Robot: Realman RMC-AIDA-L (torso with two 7-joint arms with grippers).
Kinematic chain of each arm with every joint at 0, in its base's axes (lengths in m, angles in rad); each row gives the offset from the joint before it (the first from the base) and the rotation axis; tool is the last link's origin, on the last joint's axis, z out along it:
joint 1: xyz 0 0 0.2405 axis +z
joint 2: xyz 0 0 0 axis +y
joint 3: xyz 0 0 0.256 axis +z
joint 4: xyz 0 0 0 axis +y
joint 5: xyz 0 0 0.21 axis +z
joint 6: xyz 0 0 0 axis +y
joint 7: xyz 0 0 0.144 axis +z
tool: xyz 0 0 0
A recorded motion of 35 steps. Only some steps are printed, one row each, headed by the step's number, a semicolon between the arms.
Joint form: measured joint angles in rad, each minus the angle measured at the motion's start. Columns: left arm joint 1, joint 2, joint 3, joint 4, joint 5, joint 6, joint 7; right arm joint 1, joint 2, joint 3, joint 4, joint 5, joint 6, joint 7.
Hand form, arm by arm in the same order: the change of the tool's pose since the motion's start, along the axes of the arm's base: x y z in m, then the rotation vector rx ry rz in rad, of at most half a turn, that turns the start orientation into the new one. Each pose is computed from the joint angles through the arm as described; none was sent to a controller.
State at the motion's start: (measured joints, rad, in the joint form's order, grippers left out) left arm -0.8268 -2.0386 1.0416 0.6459 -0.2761 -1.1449 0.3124; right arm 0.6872 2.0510 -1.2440 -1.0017 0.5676 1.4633 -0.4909
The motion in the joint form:
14: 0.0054 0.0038 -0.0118 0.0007 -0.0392 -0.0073 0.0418; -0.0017 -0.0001 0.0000 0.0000 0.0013 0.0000 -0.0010
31: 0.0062 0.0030 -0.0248 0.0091 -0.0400 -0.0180 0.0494; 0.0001 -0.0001 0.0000 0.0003 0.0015 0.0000 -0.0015
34: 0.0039 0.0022 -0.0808 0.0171 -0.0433 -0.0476 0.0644; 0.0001 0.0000 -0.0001 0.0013 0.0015 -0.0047 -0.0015
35: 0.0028 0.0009 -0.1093 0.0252 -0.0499 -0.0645 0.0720; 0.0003 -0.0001 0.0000 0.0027 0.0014 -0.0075 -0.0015
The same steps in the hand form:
14: 0.0013 -0.0008 -0.0004 -0.0114 -0.0343 -0.0156; 0.0005 -0.0004 0.0000 -0.0004 0.0011 -0.0008
31: 0.0023 -0.0008 0.0010 -0.0115 -0.0432 -0.0159; -0.0002 0.0000 -0.0001 -0.0008 0.0012 0.0012
34: 0.0038 -0.0015 0.0043 -0.0044 -0.0839 0.0033; 0.0000 0.0005 -0.0002 0.0028 0.0014 0.0024
35: 0.0059 -0.0016 0.0059 0.0007 -0.1102 0.0107; 0.0002 0.0008 -0.0003 0.0047 0.0014 0.0025

